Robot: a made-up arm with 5 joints.
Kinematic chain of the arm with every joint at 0, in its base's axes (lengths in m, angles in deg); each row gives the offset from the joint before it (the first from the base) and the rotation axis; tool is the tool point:
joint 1: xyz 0 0 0.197 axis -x
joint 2: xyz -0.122 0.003 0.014 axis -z
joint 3: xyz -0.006 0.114 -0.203 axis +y
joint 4: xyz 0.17 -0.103 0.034 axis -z
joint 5: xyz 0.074 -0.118 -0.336 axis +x
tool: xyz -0.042 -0.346 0
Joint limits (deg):
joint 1: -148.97..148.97
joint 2: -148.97..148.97
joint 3: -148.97..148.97
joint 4: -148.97..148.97
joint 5: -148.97..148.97
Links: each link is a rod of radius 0.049 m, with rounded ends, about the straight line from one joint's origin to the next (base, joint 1, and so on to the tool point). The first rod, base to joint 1, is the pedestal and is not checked.
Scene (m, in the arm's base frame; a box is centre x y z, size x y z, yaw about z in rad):
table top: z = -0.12
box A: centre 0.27 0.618 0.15 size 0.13 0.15 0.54 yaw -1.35
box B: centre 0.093 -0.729 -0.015 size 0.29 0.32 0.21 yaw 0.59
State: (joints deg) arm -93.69 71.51 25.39 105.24 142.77
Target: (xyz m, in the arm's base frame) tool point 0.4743 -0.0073 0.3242
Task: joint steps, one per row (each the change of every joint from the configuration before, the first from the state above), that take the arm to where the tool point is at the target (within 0.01 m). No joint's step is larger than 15 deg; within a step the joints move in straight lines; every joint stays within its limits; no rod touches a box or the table.
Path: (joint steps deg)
1: -12.33 -7.65 -5.97 -5.17 -4.21
2: -12.33 -7.65 -5.97 -5.17 -4.20
3: -12.33 -7.65 -5.97 -5.17 -4.21
4: -12.34 -7.65 -5.97 -5.18 -4.21
5: 1.60 -9.95 -14.17 -0.57 2.41
6: 1.60 -9.94 -14.18 -0.57 2.41
7: 1.60 -9.95 -14.17 -0.57 2.41
8: 1.60 -9.95 -14.18 -0.57 2.41
9: 1.59 -9.95 -14.17 -0.57 2.42

